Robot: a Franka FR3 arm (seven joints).
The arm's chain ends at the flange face. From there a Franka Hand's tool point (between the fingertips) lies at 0.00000 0.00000 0.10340 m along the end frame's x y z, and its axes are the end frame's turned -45 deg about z.
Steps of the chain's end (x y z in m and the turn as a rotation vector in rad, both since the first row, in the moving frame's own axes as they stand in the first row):
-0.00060, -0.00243, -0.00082, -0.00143, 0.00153, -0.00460
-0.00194, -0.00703, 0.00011, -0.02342, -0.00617, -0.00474
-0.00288, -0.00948, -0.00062, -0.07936, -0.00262, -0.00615
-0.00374, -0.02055, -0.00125, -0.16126, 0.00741, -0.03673
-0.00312, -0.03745, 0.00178, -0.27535, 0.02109, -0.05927
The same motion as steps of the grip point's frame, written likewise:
0.00130, -0.00193, -0.00082, -0.00209, 0.00007, -0.00460
0.00144, -0.00508, 0.00008, -0.01220, -0.02092, -0.00474
-0.00130, -0.00312, -0.00095, -0.05426, -0.05797, -0.00615
0.00092, -0.00469, -0.00259, -0.11927, -0.10879, -0.03673
0.00657, -0.00675, -0.00214, -0.20961, -0.17979, -0.05927

